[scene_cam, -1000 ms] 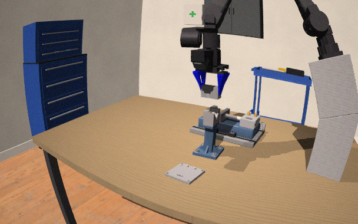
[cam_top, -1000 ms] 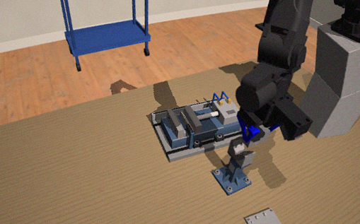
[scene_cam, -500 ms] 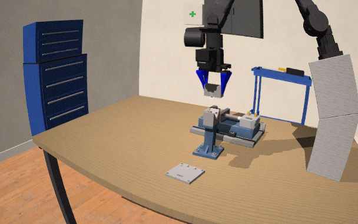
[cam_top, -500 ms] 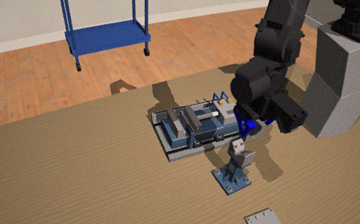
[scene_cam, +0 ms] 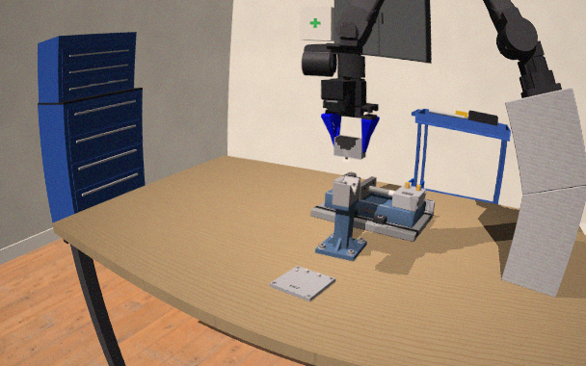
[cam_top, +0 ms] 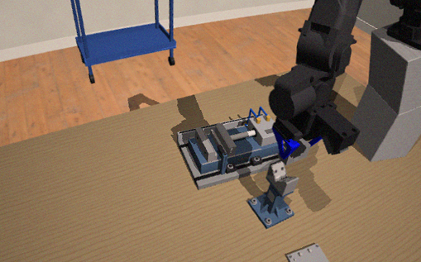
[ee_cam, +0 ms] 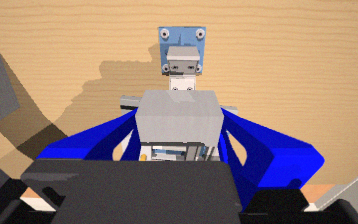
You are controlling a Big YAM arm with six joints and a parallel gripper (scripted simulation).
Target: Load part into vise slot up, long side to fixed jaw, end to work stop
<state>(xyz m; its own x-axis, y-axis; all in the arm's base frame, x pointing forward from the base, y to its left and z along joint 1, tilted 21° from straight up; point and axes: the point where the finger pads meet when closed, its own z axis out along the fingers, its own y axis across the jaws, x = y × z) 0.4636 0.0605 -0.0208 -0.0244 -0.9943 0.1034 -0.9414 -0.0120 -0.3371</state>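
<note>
Now: hand 1 cm to the left of the part. The rest, counted from my hand: moving jaw (22 cm to the right, 16 cm below, 2 cm ahead); work stop rod (18 cm to the right, 14 cm below, 6 cm ahead); cylinder rod (21 cm to the right, 16 cm below, 3 cm behind).
</note>
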